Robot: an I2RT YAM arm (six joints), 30 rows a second.
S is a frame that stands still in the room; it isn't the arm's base.
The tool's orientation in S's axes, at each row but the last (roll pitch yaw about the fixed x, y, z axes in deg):
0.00 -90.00 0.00
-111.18 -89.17 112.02
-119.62 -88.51 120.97
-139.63 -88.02 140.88
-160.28 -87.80 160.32
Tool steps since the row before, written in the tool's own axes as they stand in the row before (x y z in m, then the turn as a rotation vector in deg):
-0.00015 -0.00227 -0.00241 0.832 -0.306 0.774
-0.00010 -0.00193 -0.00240 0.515 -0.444 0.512
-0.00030 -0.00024 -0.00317 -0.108 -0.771 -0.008
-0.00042 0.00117 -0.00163 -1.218 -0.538 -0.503
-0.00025 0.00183 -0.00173 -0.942 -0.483 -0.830
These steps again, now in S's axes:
0.00241 -0.00227 -0.00015 -0.774 -0.306 0.832
0.00243 -0.00190 -0.00006 -0.508 -0.445 0.518
0.00318 -0.00017 -0.00025 0.027 -0.773 -0.090
0.00162 0.00120 -0.00040 0.547 -0.553 -1.192
0.00174 0.00183 -0.00021 0.864 -0.494 -0.905

